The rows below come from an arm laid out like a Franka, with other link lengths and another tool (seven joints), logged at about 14 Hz.
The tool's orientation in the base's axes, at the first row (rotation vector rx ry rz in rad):
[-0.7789, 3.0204, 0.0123]
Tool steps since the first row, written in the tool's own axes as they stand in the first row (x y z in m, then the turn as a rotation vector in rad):
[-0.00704, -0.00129, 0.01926, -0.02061, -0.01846, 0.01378]
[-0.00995, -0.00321, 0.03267, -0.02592, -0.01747, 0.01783]
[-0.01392, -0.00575, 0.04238, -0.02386, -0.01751, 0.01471]
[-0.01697, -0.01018, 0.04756, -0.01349, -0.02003, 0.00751]
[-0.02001, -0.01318, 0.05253, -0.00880, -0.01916, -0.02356]
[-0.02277, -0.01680, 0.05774, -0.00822, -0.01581, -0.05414]
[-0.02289, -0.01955, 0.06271, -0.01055, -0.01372, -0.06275]
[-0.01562, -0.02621, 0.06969, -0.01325, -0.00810, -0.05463]
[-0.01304, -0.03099, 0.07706, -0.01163, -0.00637, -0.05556]
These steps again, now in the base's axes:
[0.00716, 0.00253, -0.01909, 0.02723, -0.00601, -0.01333]
[0.01090, 0.00243, -0.03243, 0.03148, -0.00252, -0.01725]
[0.01580, 0.00226, -0.04205, 0.02964, -0.00360, -0.01418]
[0.02071, -0.00008, -0.04717, 0.02164, -0.01091, -0.00723]
[0.02492, -0.00117, -0.05207, 0.01650, -0.01283, 0.02372]
[0.02919, -0.00293, -0.05722, 0.01377, -0.01058, 0.05429]
[0.03072, -0.00522, -0.06219, 0.01463, -0.00774, 0.06295]
[0.02772, -0.01447, -0.06936, 0.01444, -0.00141, 0.05491]
[0.02791, -0.01980, -0.07679, 0.01216, -0.00069, 0.05581]

